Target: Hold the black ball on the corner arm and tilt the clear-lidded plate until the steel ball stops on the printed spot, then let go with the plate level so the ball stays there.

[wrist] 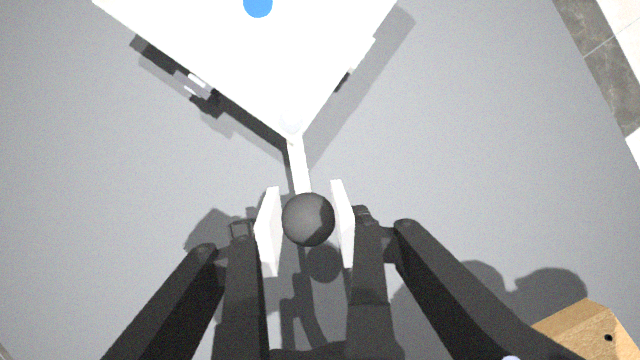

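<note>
The black ball (308, 219) sits at the end of the white corner arm (299, 165), between the two white finger pads. My gripper (306, 202) is shut on the black ball. The white plate (240, 60) spreads above the arm in the view, with its near corner where the arm starts; its far part is cut off by the top edge. A round blue spot (258, 5) shows on it at the top edge. A faint pale round shape (291, 121) shows near the plate's near corner; whether it is the steel ball I cannot tell. The clear lid cannot be made out.
The grey table top (475, 150) lies under the plate, with shadows of the plate and gripper on it. A wooden block (582, 325) with a dark hole stands at the bottom right. A small grey and white fitting (196, 86) is at the plate's left edge. Tiled floor (595, 65) shows at the upper right.
</note>
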